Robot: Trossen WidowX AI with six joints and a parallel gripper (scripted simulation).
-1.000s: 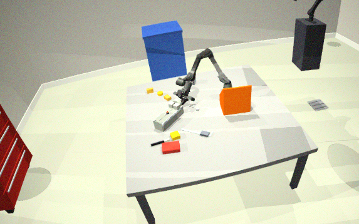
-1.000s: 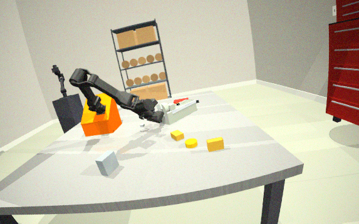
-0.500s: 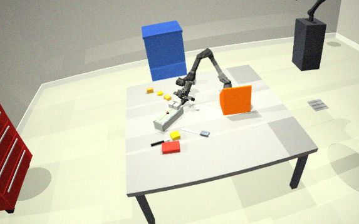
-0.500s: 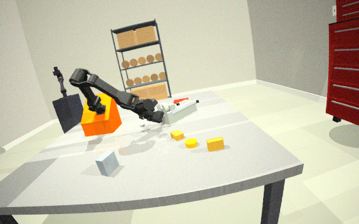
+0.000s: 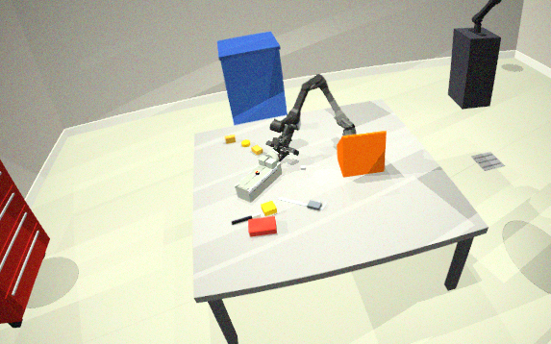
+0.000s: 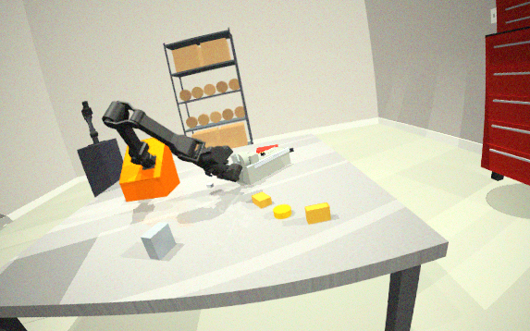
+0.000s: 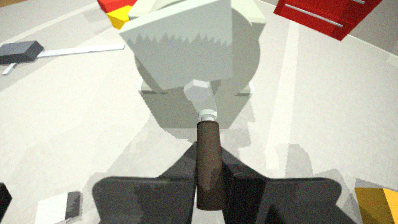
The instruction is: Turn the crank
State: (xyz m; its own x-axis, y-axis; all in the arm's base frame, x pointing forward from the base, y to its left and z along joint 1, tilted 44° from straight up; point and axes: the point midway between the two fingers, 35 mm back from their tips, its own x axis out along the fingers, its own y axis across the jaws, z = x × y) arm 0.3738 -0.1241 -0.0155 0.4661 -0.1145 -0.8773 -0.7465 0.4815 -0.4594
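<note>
My gripper tip is now 1 cm past the dark brown crank handle, 1 cm to the left of it and 3 cm below it. Also, from my gripper tip: yellow block: 6 cm ahead, 33 cm to the left, 2 cm below; then grey cube: 16 cm behind, 39 cm to the right; then red pointer: 10 cm ahead, 13 cm to the left, 5 cm above.
</note>
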